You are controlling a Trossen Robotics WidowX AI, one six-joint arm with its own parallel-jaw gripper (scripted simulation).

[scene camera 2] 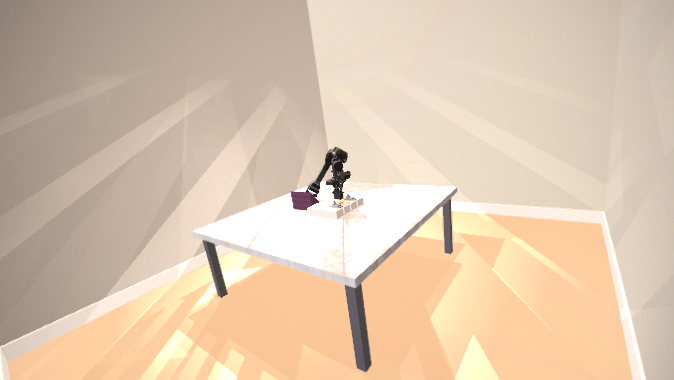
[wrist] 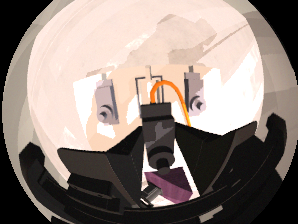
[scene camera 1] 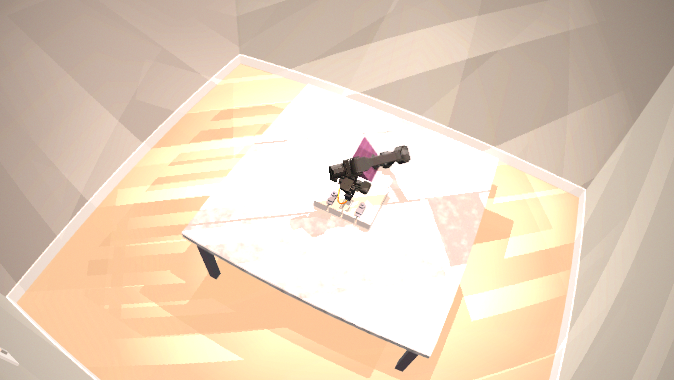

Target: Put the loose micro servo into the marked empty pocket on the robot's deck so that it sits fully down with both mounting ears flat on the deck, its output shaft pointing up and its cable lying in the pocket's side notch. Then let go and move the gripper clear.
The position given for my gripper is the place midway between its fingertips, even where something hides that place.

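Observation:
A deck (wrist: 126, 95) is there for me to see, and so is a micro servo (wrist: 159, 125). I see my gripper (wrist: 158, 128) as well.

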